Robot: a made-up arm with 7 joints.
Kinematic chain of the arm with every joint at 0, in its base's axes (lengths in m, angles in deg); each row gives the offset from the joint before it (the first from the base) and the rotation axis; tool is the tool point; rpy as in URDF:
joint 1: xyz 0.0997 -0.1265 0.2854 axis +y
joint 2: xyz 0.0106 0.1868 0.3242 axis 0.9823 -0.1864 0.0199
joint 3: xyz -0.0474 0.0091 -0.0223 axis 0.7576 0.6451 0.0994
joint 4: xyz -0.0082 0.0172 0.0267 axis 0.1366 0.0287 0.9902
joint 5: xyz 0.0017 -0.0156 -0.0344 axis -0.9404 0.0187 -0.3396
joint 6: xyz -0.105 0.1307 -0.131 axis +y
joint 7: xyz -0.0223 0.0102 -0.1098 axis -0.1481 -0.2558 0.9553
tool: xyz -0.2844 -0.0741 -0.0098 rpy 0 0 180
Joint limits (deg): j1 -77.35..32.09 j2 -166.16..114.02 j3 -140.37..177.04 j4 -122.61..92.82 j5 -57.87..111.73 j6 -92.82..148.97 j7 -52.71..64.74
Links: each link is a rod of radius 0.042 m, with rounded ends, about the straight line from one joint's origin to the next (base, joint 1, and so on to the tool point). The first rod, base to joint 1, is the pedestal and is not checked.
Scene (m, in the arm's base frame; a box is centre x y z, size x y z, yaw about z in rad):
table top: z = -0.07
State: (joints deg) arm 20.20 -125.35 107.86 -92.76 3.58 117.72 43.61
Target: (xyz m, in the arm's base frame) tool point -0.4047 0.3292 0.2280
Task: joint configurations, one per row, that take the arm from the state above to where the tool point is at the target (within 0.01 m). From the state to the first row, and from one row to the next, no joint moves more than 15 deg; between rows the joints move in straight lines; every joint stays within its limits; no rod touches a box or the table.
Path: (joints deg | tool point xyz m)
1: 6.26 -119.86 107.11 -86.05 3.07 110.22 46.63 | 0.2351 0.2493 0.5646
2: -7.67 -114.37 106.36 -79.34 2.56 102.73 49.65 | 0.1377 0.2918 0.6030
3: -21.61 -108.88 105.61 -72.63 2.04 95.23 52.67 | 0.0171 0.3275 0.6170
4: -35.54 -103.40 104.86 -65.92 1.53 87.74 55.68 | -0.1178 0.3513 0.5917
5: -49.48 -97.91 104.12 -59.21 1.02 80.24 58.70 | -0.2491 0.3599 0.5166
6: -63.41 -92.42 103.37 -52.51 0.51 72.75 61.72 | -0.3526 0.3522 0.3913
7: -77.35 -86.93 102.62 -45.80 0.00 65.25 64.74 | -0.4047 0.3292 0.2280

